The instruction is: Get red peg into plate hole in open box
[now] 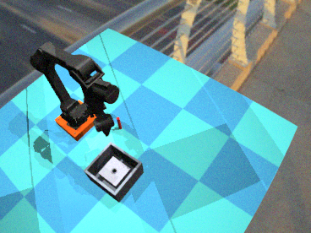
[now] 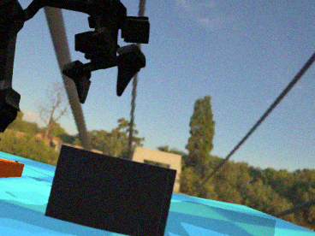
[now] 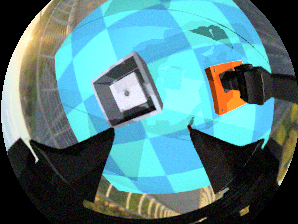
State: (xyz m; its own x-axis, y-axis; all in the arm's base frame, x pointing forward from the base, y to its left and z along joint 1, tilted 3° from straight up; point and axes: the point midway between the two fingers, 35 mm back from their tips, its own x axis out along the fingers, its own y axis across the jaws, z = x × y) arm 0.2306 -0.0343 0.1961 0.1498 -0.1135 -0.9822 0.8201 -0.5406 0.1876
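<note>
Right now my gripper tip is 4 cm past the red peg, 12 cm to the right of it and 17 cm above it. From my gripper tip the other things lie so: dark grey box 7 cm ahead, 8 cm to the right, 18 cm below; then grey plate 7 cm ahead, 8 cm to the right, 16 cm below.
</note>
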